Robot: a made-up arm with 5 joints.
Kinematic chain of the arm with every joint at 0, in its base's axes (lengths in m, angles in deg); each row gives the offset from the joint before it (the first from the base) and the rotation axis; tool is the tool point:
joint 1: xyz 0 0 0.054 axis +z
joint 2: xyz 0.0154 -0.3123 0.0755 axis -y
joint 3: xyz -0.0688 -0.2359 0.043 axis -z
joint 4: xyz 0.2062 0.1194 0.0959 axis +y
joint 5: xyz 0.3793 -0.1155 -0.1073 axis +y
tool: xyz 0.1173 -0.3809 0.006
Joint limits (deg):
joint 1: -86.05..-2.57
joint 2: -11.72..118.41
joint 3: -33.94..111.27
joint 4: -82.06..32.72
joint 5: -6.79..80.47
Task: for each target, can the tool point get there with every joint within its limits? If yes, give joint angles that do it. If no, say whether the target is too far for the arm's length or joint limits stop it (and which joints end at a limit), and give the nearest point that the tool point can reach.
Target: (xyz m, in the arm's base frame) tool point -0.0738 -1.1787 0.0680
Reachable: yes | joints -28.95 3.89 13.35 14.42 5.92
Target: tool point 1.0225 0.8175 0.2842
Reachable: no: joint limits stop it (at a limit: joint 1, joint 3) | nearest point 0.7397 -0.4943 0.2485 | short by 1.342 m
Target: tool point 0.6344 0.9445 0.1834
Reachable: no: joint limits stop it (at a limit: joint 1, joint 2, joint 3) | nearest point -0.5544 0.6381 0.5117 | short by 1.271 m
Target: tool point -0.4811 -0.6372 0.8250
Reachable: yes | joints -16.58 78.12 -15.54 -58.65 49.51
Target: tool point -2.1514 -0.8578 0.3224
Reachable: no: too far | nearest point -1.2704 -0.5065 0.2463 | short by 0.951 m
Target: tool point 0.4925 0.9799 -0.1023
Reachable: no: joint limits stop it (at a limit: joint 1, joint 2, joint 3) | nearest point -0.6121 0.6901 0.3903 | short by 1.244 m
